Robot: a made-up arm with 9 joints. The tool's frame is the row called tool.
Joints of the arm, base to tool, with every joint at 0 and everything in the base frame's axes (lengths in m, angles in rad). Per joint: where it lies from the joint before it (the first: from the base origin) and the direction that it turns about. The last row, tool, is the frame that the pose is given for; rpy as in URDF.
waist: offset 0.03 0.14 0.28 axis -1 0 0
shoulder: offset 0.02 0.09 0 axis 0 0 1
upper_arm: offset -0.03 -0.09 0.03 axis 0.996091 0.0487 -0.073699
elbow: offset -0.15 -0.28 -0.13 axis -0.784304 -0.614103 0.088
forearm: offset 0.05 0.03 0 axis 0 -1 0
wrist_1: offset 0.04 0.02 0 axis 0 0 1
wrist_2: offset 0.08 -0.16 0.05 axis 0 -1 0
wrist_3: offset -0.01 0.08 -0.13 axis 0 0 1
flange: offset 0.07 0.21 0.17 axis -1 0 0
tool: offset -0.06 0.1 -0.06 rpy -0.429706 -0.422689 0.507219
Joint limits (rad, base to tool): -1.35..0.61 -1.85..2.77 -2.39..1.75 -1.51..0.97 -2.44..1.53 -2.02..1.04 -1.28..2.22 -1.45..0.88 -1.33..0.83
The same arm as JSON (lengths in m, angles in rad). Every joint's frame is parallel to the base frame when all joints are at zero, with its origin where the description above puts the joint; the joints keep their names.
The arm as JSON. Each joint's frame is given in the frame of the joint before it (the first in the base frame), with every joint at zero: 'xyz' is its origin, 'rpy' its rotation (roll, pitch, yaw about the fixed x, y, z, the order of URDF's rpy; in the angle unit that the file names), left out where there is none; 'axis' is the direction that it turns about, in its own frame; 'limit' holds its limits. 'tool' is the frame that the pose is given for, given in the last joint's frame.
{"units": {"length": "m", "angle": "rad"}, "joints": [
  {"name": "waist", "type": "revolute", "origin": {"xyz": [0.03, 0.14, 0.28]}, "axis": "-x", "limit": {"lower": -1.35, "upper": 0.61}},
  {"name": "shoulder", "type": "revolute", "origin": {"xyz": [0.02, 0.09, 0.0]}, "axis": "+z", "limit": {"lower": -1.85, "upper": 2.77}},
  {"name": "upper_arm", "type": "revolute", "origin": {"xyz": [-0.03, -0.09, 0.03]}, "axis": [0.996091, 0.0487, -0.073699], "limit": {"lower": -2.39, "upper": 1.75}},
  {"name": "elbow", "type": "revolute", "origin": {"xyz": [-0.15, -0.28, -0.13]}, "axis": [-0.784304, -0.614103, 0.088], "limit": {"lower": -1.51, "upper": 0.97}},
  {"name": "forearm", "type": "revolute", "origin": {"xyz": [0.05, 0.03, 0.0]}, "axis": "-y", "limit": {"lower": -2.44, "upper": 1.53}},
  {"name": "wrist_1", "type": "revolute", "origin": {"xyz": [0.04, 0.02, 0.0]}, "axis": "+z", "limit": {"lower": -2.02, "upper": 1.04}},
  {"name": "wrist_2", "type": "revolute", "origin": {"xyz": [0.08, -0.16, 0.05]}, "axis": "-y", "limit": {"lower": -1.28, "upper": 2.22}},
  {"name": "wrist_3", "type": "revolute", "origin": {"xyz": [-0.01, 0.08, -0.13]}, "axis": "+z", "limit": {"lower": -1.45, "upper": 0.88}},
  {"name": "flange", "type": "revolute", "origin": {"xyz": [0.07, 0.21, 0.17]}, "axis": "-x", "limit": {"lower": -1.33, "upper": 0.83}}
], "tool": {"origin": {"xyz": [-0.06, 0.1, -0.06], "rpy": [-0.4297, -0.4227, 0.5072]}}}

